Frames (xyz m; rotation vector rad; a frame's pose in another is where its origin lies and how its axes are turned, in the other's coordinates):
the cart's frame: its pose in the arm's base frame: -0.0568 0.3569 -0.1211 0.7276 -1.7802 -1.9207
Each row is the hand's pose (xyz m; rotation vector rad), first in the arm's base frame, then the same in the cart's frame.
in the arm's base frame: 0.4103 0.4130 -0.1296 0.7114 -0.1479 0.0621
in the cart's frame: -0.3961 -0.0345 -0.2516 -0.2690 2.1928 1.1817
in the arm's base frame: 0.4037 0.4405 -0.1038 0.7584 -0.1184 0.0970
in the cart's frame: -0.4106 -0.0110 -0.2250 -0.2513 2.2578 1.1387
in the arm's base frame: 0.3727 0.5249 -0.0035 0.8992 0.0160 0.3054
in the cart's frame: -0.4487 0.0824 -0.1357 -0.1485 2.5485 1.0269
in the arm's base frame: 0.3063 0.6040 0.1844 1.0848 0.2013 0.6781
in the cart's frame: -0.4641 0.2650 -0.0245 0.1083 2.9818 0.8347
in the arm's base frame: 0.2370 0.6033 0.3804 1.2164 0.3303 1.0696
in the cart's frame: -0.4281 0.4632 0.0271 -0.4039 -2.7845 -0.5290
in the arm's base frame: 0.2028 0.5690 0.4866 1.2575 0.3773 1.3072
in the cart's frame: -0.3899 0.5735 0.0267 -0.5668 -2.5959 -0.3959
